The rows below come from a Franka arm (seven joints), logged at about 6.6 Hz.
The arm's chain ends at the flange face. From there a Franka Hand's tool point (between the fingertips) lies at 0.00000 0.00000 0.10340 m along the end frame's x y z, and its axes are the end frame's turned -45 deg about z.
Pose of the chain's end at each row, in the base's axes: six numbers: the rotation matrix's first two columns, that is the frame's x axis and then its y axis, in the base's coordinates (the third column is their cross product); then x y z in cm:
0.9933 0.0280 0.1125 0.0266 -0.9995 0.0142 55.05 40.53 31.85
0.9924 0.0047 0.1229 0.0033 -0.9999 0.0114 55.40 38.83 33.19
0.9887 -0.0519 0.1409 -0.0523 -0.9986 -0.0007 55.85 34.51 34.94
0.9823 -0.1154 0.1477 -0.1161 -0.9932 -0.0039 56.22 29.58 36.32
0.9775 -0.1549 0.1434 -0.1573 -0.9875 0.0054 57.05 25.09 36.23
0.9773 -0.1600 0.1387 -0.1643 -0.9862 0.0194 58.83 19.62 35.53
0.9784 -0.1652 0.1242 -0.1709 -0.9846 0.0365 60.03 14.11 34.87
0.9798 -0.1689 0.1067 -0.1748 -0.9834 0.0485 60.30 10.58 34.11
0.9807 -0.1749 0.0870 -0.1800 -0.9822 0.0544 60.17 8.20 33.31
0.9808 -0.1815 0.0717 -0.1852 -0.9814 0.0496 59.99 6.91 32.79
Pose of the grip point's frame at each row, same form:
0.6836 0.7266 0.0695 0.7212 -0.6870 0.0896 56.22 40.42 21.58
0.6994 0.7104 0.0788 0.7041 -0.7037 0.0950 56.67 38.72 22.93
0.7361 0.6694 0.1001 0.6621 -0.7428 0.0991 57.31 34.44 24.70
0.7767 0.6207 0.1072 0.6125 -0.7839 0.1017 57.74 29.44 26.09
0.8024 0.5887 0.0976 0.5800 -0.8078 0.1052 58.51 24.80 26.00
0.8072 0.5842 0.0844 0.5749 -0.8105 0.1118 60.21 19.19 25.29
0.8127 0.5794 0.0620 0.5710 -0.8130 0.1136 61.23 13.52 24.62
0.8164 0.5759 0.0412 0.5692 -0.8148 0.1097 61.30 9.90 23.84
0.8207 0.5708 0.0231 0.5662 -0.8182 0.1000 60.96 7.49 23.02
0.8245 0.5656 0.0156 0.5626 -0.8223 0.0858 60.62 6.27 22.49

